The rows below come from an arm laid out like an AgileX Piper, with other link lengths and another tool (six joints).
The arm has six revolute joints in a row. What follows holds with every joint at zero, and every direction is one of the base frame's. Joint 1 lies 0.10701 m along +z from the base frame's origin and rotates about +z. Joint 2 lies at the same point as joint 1 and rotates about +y. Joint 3 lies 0.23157 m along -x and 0.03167 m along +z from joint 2 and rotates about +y. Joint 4 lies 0.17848 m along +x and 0.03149 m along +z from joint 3 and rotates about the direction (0.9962, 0, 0.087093). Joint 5 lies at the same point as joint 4 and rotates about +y. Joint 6 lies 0.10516 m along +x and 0.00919 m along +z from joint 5 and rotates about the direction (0.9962, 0, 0.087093). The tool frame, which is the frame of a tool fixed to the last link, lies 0.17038 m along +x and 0.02 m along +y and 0.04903 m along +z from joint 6; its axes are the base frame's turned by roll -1.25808, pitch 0.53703 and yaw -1.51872 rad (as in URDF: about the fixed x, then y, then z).
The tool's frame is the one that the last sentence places.
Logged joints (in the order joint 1, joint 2, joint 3, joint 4, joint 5, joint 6), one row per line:
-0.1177 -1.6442 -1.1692 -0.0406 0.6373 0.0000
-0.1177 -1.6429 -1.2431 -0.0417 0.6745 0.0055
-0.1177 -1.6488 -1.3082 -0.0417 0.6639 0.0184
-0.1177 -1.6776 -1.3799 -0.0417 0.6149 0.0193
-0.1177 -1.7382 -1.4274 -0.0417 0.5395 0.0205
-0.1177 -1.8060 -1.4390 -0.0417 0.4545 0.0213
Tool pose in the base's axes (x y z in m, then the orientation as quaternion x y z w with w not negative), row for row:
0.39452 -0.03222 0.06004 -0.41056 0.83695 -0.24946 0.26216
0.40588 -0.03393 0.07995 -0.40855 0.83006 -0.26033 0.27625
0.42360 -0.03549 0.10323 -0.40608 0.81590 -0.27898 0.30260
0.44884 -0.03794 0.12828 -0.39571 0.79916 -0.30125 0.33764
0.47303 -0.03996 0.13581 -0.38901 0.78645 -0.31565 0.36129
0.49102 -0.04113 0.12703 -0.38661 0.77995 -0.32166 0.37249
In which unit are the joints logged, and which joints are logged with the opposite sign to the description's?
The joints are logged in radians. Opposite sign: joint 2, joint 6.
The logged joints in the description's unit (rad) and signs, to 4 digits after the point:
-0.1177 1.6442 -1.1692 -0.0406 0.6373 0.0000
-0.1177 1.6429 -1.2431 -0.0417 0.6745 -0.0055
-0.1177 1.6488 -1.3082 -0.0417 0.6639 -0.0184
-0.1177 1.6776 -1.3799 -0.0417 0.6149 -0.0193
-0.1177 1.7382 -1.4274 -0.0417 0.5395 -0.0205
-0.1177 1.8060 -1.4390 -0.0417 0.4545 -0.0213

